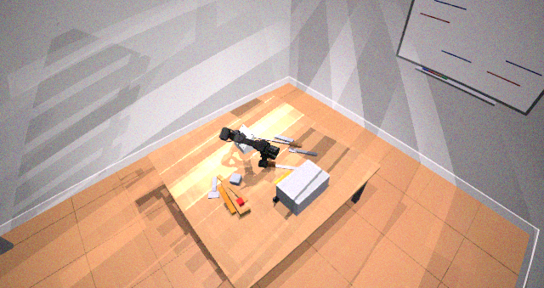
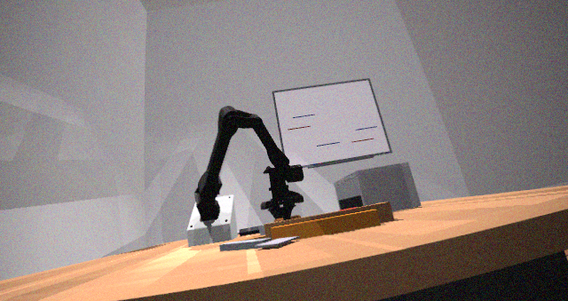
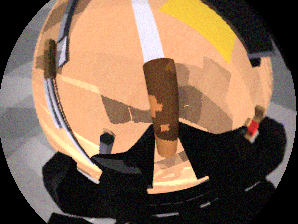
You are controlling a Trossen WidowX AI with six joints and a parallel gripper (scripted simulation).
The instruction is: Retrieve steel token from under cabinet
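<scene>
Now: the grey block 10 mm behind my gripper tip, 250 mm to the right of it and 10 mm above it. Round my gripper tip: thin wooden stick: 30 mm ahead, 310 mm to the right; red block: 160 mm ahead, 330 mm to the right, 10 mm above; grey bar: 120 mm behind, 280 mm to the left.
</scene>
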